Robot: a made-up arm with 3 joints. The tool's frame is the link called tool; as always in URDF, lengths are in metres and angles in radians. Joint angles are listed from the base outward. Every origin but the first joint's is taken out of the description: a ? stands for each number. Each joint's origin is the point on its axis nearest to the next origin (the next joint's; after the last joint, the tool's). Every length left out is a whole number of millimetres.
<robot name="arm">
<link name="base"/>
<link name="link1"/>
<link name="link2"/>
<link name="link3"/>
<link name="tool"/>
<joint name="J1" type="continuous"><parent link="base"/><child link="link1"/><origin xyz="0.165 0.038 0.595" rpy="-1.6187 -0.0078 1.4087"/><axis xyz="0 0 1"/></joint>
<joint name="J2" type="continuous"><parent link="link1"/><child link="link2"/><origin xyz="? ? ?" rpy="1.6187 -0.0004 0.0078"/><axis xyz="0 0 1"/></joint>
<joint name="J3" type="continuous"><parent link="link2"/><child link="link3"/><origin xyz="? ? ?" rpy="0.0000 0.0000 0.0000"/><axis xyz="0 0 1"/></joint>
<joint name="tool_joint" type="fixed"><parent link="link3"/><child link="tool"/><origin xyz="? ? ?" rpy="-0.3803 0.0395 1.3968"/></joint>
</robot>
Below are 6 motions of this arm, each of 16 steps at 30 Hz.
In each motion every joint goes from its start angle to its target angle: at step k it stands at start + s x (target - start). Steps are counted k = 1, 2, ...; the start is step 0. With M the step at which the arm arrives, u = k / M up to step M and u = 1 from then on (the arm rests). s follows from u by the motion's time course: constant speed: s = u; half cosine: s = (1 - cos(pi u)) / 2; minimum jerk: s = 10 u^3 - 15 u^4 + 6 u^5.
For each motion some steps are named. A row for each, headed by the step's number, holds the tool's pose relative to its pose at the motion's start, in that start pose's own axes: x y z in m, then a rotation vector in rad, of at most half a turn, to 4 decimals.
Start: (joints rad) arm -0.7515 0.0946 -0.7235
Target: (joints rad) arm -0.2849 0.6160 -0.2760
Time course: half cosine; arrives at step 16
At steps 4, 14, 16:
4: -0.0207 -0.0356 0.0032 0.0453 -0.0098 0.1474
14: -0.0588 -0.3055 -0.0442 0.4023 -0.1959 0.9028
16: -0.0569 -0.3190 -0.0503 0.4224 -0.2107 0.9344

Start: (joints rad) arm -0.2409 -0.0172 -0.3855
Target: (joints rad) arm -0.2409 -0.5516 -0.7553
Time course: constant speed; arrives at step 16
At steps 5, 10, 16:
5: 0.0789 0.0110 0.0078 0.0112 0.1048 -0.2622
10: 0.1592 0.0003 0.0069 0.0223 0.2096 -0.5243
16: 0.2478 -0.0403 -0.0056 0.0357 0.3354 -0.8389

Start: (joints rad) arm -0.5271 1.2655 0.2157
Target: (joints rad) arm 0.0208 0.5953 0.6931
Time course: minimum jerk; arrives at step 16
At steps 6, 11, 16:
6: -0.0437 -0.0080 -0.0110 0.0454 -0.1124 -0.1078
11: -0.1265 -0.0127 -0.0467 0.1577 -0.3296 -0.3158
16: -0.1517 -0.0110 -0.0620 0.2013 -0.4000 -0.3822

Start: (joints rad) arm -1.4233 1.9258 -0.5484
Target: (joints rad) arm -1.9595 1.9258 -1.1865
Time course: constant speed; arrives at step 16
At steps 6, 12, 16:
6: 0.1326 0.0509 -0.0073 -0.0850 0.2515 -0.1497
12: 0.2571 0.0980 -0.0592 -0.2128 0.4805 -0.3050
16: 0.3293 0.1241 -0.1158 -0.3207 0.6172 -0.4103

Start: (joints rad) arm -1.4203 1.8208 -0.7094
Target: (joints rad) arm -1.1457 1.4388 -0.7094
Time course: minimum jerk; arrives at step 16
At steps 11, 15, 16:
11: 0.0219 -0.0551 0.0172 0.1730 -0.0304 -0.3526
15: 0.0253 -0.0718 0.0204 0.2174 -0.0314 -0.4257
16: 0.0253 -0.0720 0.0204 0.2179 -0.0314 -0.4266

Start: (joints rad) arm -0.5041 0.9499 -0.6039
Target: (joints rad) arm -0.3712 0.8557 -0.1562
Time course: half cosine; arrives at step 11
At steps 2, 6, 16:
2: -0.0087 -0.0078 -0.0006 0.0093 -0.0122 0.0252
6: -0.0601 -0.0597 -0.0093 0.0652 -0.0936 0.1789
16: -0.1009 -0.1088 -0.0245 0.1116 -0.1728 0.3093

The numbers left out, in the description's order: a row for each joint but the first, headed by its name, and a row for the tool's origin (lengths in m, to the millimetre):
J2: -0.006 -0.353 0.000
J3: 0.050 0.030 0.000
tool: -0.301 -0.066 0.000

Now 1 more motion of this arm.
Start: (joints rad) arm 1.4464 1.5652 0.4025
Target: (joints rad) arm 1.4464 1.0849 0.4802
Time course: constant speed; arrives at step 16
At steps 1, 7, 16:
1: 0.0055 0.0021 0.0011 0.0010 0.0093 -0.0233
7: 0.0398 0.0120 0.0065 0.0070 0.0653 -0.1634
16: 0.0933 0.0182 0.0113 0.0159 0.1493 -0.3735

